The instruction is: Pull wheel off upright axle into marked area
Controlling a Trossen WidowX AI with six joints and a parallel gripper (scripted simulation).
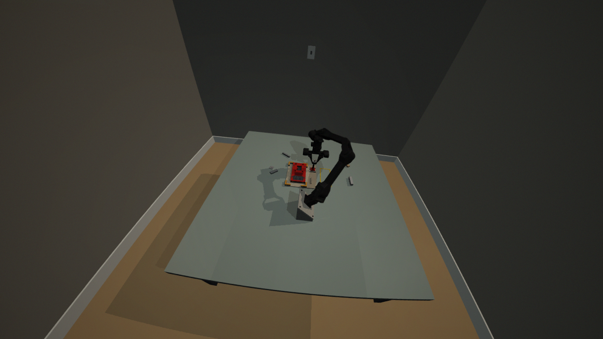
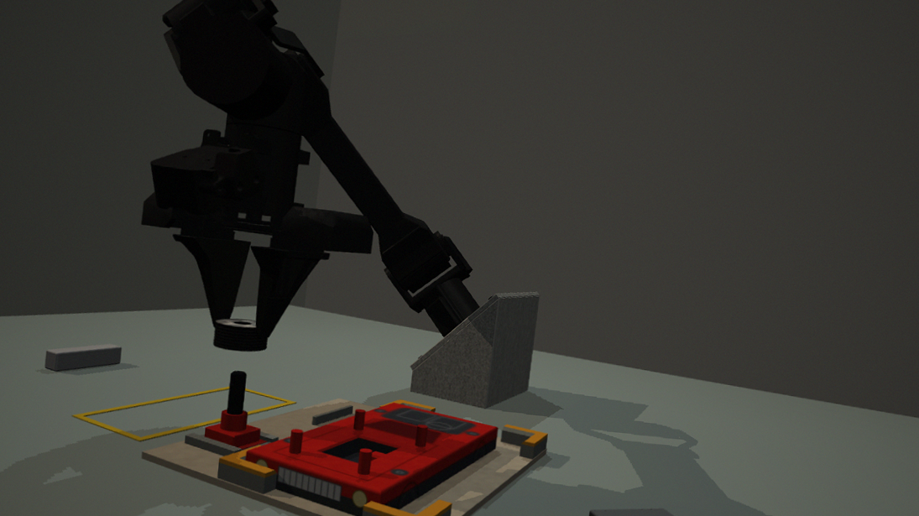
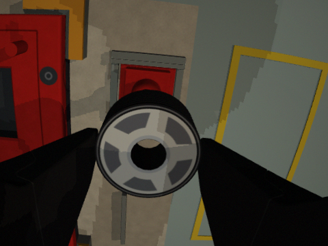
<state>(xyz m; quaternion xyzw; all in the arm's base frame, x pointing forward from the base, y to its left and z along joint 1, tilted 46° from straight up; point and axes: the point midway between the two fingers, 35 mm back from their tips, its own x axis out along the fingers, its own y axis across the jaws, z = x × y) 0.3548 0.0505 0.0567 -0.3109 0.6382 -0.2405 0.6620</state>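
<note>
Right now my gripper tip is 60 mm above the black upright axle. From my gripper tip the other things lie so: black wheel: right at my gripper tip.
</note>
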